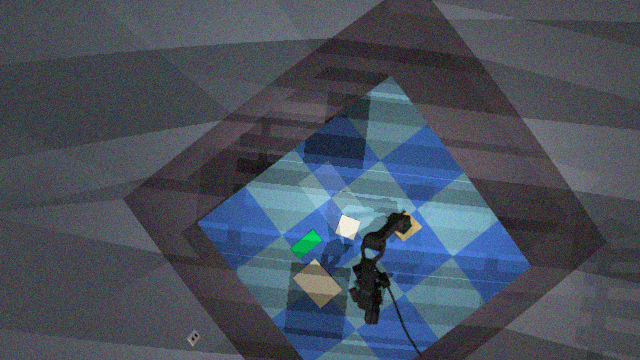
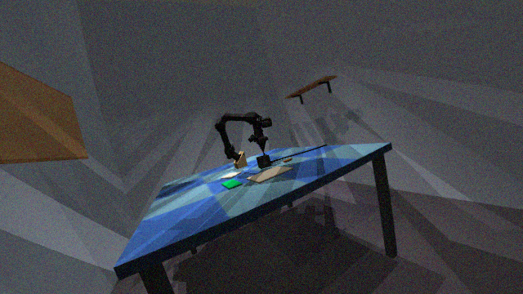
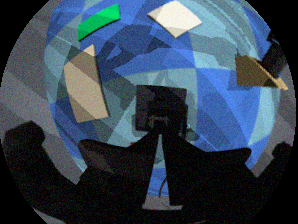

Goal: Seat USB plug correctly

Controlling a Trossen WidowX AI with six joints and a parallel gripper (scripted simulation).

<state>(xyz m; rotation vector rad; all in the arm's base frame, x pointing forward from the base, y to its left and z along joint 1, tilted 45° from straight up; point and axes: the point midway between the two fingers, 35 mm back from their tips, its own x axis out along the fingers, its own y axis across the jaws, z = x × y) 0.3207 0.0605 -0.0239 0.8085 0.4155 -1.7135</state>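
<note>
The USB plug lies 2 cm below my gripper tip. From my gripper tip the other things lie so: small orange piece 9 cm ahead, 12 cm to the left, 10 cm below; then white block 11 cm behind, 23 cm to the right, 10 cm below; then tan board 21 cm ahead, 12 cm to the right, 10 cm below.
</note>
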